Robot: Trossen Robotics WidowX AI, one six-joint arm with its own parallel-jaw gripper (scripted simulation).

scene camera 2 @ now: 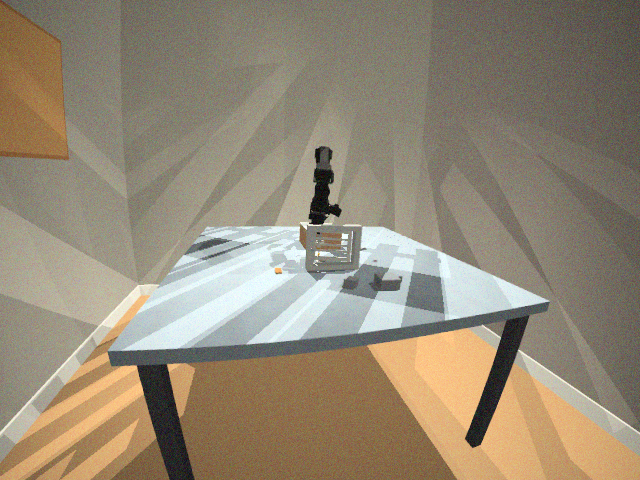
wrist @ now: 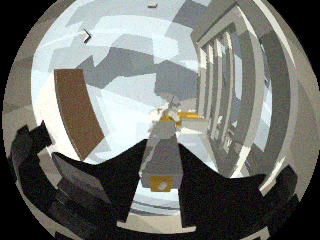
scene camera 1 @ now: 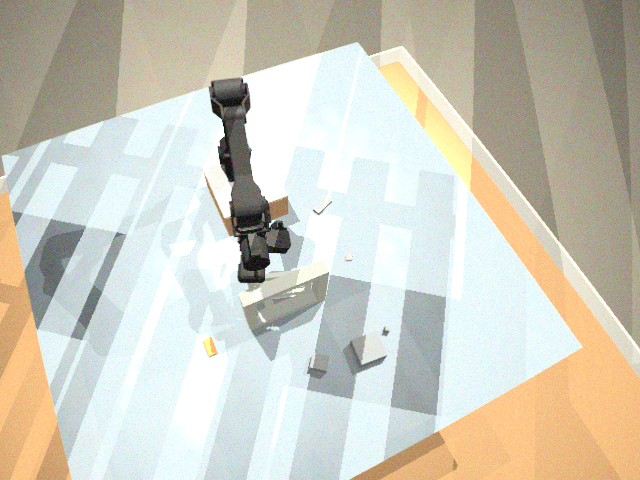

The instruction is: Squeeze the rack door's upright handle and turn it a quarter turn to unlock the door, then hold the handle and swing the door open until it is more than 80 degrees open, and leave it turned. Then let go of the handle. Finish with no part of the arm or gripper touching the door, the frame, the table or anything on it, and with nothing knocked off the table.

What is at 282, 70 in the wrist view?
A pale rack.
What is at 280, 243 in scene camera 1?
The gripper.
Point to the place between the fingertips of the gripper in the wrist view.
162, 145
